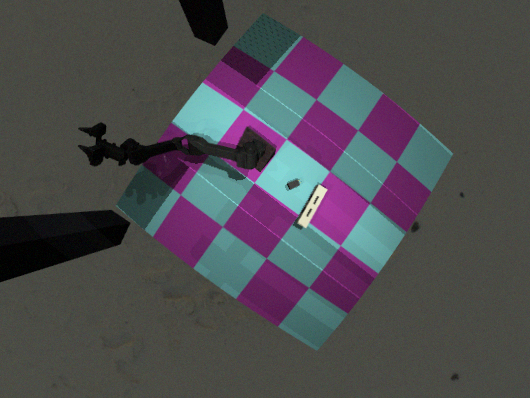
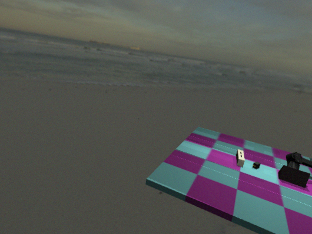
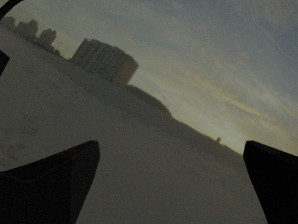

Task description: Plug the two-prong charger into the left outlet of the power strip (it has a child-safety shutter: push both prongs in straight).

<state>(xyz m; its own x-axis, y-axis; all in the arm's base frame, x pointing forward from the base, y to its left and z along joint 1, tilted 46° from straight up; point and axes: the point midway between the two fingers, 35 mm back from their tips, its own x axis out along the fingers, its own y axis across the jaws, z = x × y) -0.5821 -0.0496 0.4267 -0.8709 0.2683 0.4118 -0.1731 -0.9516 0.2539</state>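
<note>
The two-prong charger lies 88 cm ahead of my gripper tip, 30 cm to the left of it and 23 cm below it.
</note>
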